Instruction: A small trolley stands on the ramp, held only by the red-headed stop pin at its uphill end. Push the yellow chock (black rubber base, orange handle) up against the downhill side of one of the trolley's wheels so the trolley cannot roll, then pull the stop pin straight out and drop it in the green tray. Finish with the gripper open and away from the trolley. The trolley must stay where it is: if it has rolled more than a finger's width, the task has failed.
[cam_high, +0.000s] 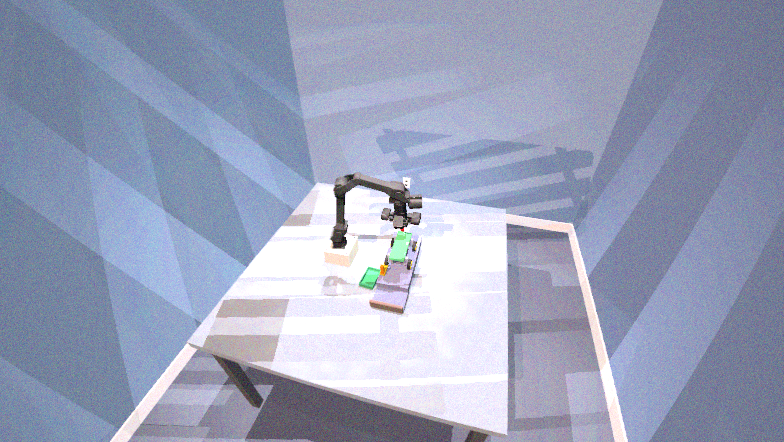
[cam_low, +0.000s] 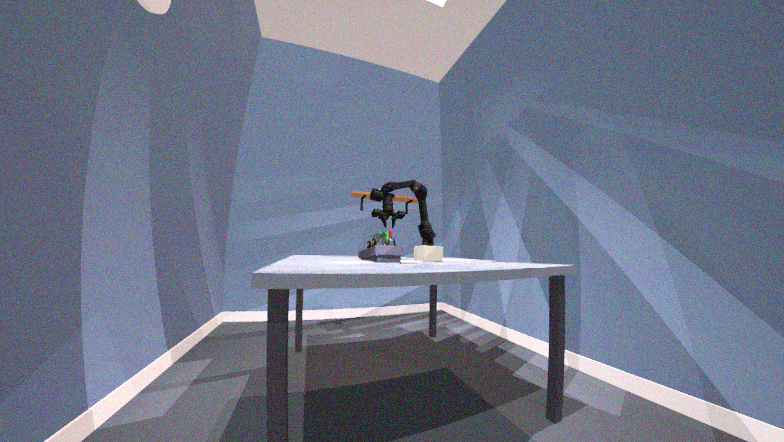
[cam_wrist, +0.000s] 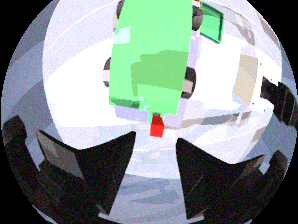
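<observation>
Right now the red-headed stop pin is 20 mm to the left of my gripper tip and 60 mm below it. The rest, counted from my gripper tip: green-topped trolley (100 mm to the right, 80 mm below); then yellow chock (70 mm behind, 190 mm to the right, 110 mm below); then grey ramp (110 mm to the right, 140 mm below).
</observation>
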